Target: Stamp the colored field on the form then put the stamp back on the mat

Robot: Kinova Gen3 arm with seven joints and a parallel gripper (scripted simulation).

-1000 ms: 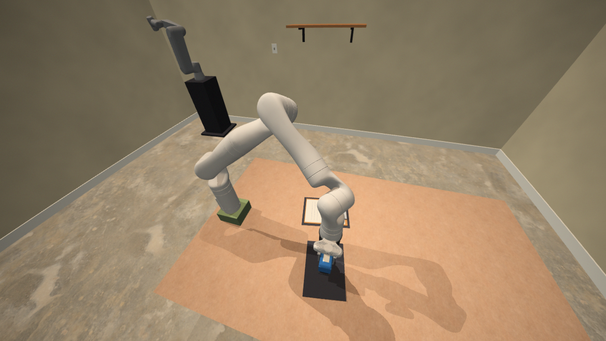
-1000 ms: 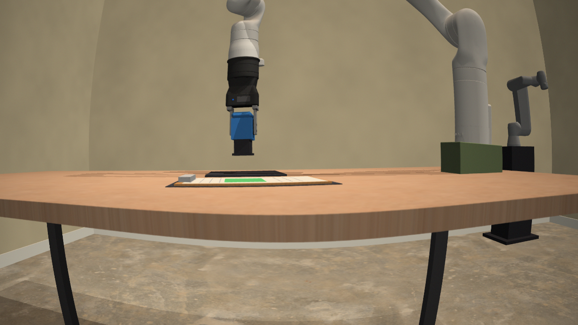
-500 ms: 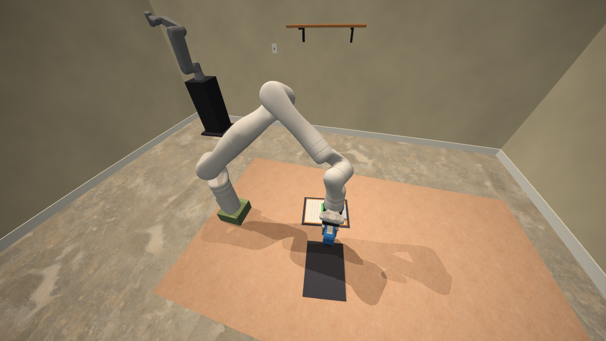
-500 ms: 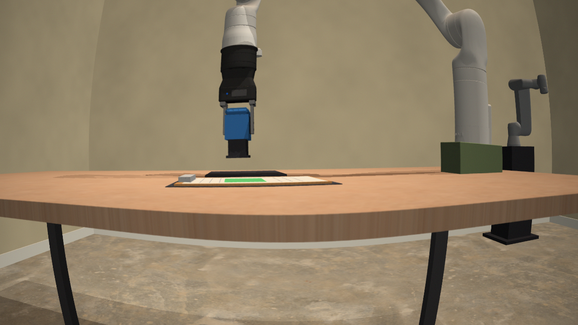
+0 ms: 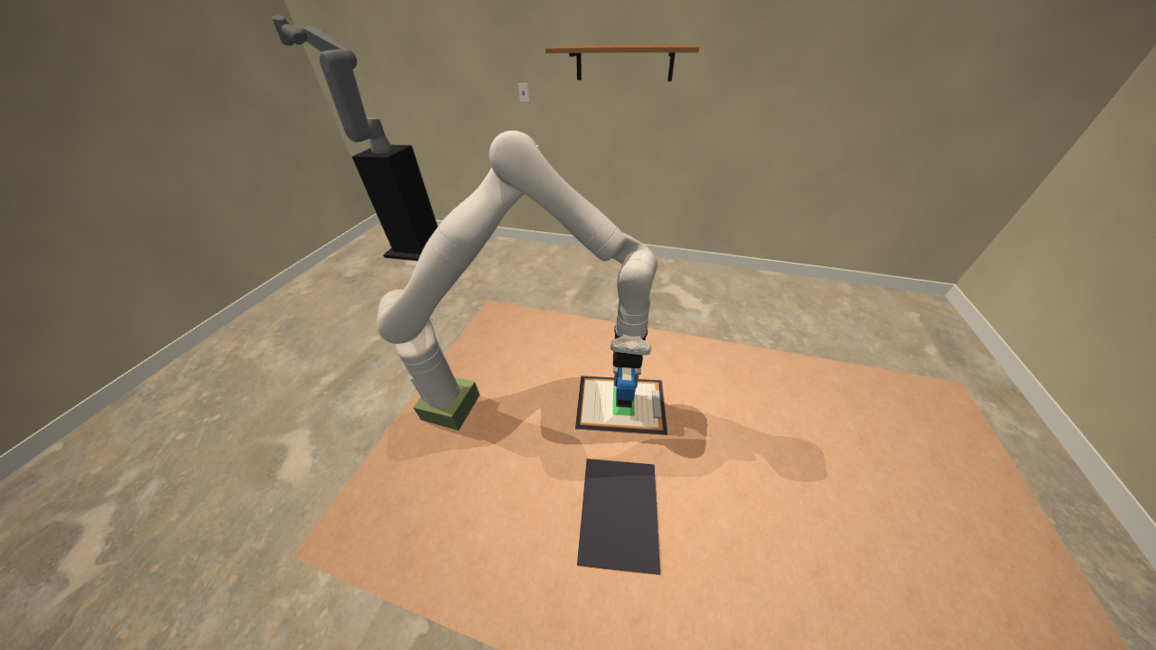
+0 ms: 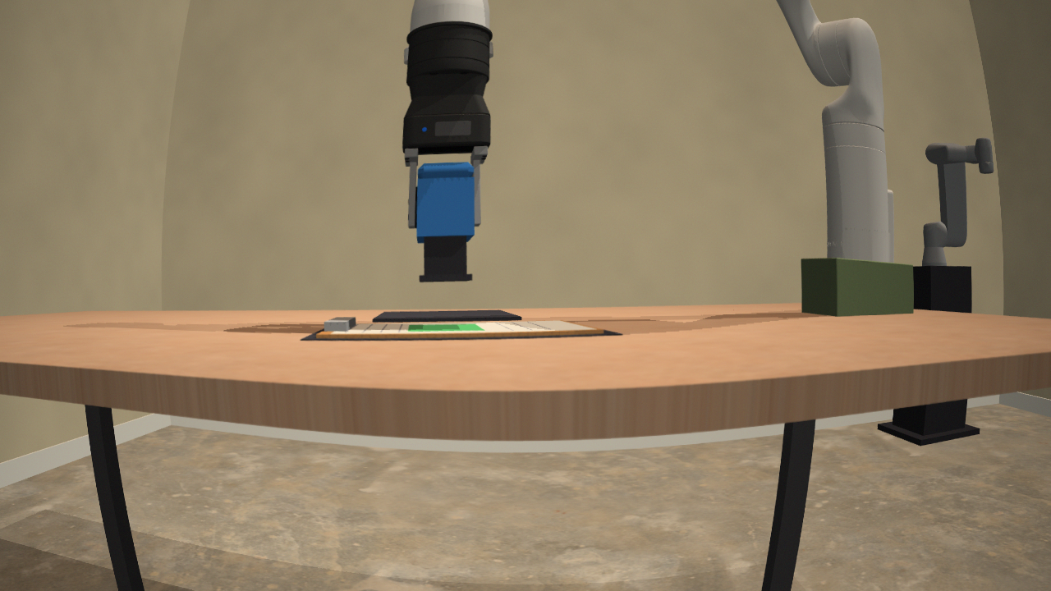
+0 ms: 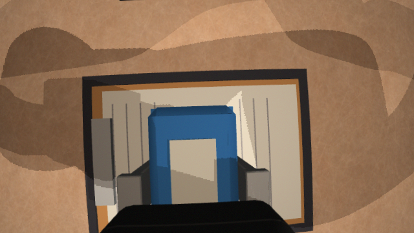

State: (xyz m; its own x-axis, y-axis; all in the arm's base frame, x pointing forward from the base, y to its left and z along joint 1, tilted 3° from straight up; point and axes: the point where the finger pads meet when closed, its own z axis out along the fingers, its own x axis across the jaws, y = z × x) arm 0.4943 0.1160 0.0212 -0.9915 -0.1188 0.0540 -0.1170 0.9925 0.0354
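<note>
Right now the form is 10 mm ahead of my hand and 100 mm below it. The rest, counted from my hand: dark mat: 30 mm ahead, 290 mm to the right, 110 mm below; blue stamp: 20 mm below; black base: 50 mm below.
</note>
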